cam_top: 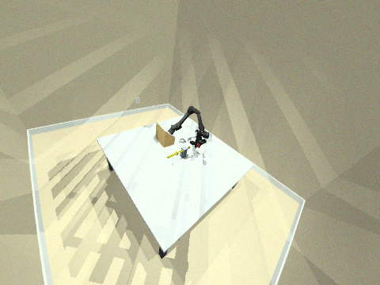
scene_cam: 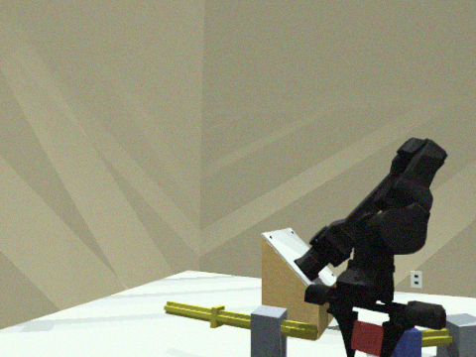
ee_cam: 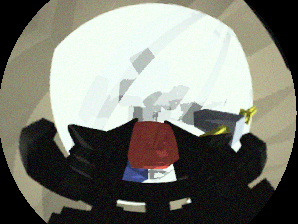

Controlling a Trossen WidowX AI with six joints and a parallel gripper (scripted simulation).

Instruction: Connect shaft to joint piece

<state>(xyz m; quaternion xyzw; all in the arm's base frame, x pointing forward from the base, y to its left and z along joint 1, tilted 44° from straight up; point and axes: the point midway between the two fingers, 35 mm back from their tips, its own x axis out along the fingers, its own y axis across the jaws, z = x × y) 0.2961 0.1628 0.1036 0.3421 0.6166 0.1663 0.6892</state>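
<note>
Right now the red joint piece is 30 mm above my gripper tip and 20 mm behind it.
</note>
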